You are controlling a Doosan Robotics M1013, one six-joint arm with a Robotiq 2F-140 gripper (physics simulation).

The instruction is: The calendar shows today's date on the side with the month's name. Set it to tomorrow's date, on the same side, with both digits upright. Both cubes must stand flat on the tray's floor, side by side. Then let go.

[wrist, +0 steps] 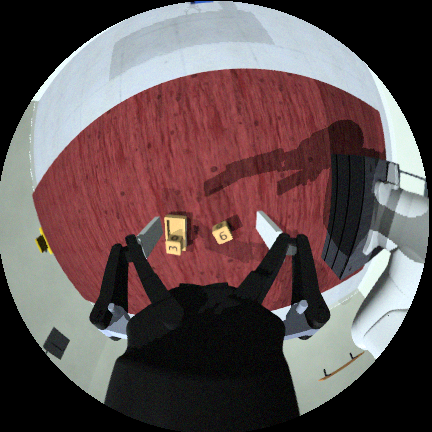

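Pixels of known places: gripper, fingertip midpoint: (207, 222); arm's base, link origin: (383, 212).
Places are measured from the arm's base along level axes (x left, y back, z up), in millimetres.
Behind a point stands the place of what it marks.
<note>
The calendar tray (185, 228) {x -45, y -499, z -96 mm} is a small light-wood box on the red table, left of the middle of the view. One cube (173, 247) {x -25, y -525, z -63 mm} stands in its near end and shows a 3 turned on its side; a further mark on its upper face is hard to read. The other cube (222, 233) {x -29, y -427, z -73 mm} lies on the table to the right of the tray, turned at an angle, with a 6 or 9 on the face toward the camera. My gripper (207, 222) {x -78, y -439, z -24 mm} is wide open above the table, the tray near its left finger and the loose cube between and beyond the fingertips.
The red table (150, 140) {x -236, y -518, z -103 mm} carries the arm's shadow. A dark ribbed block (350, 210) {x -26, y -145, z -31 mm} and the white robot arm (395, 300) are at the right. A yellow object (44, 241) is beyond the table's left edge.
</note>
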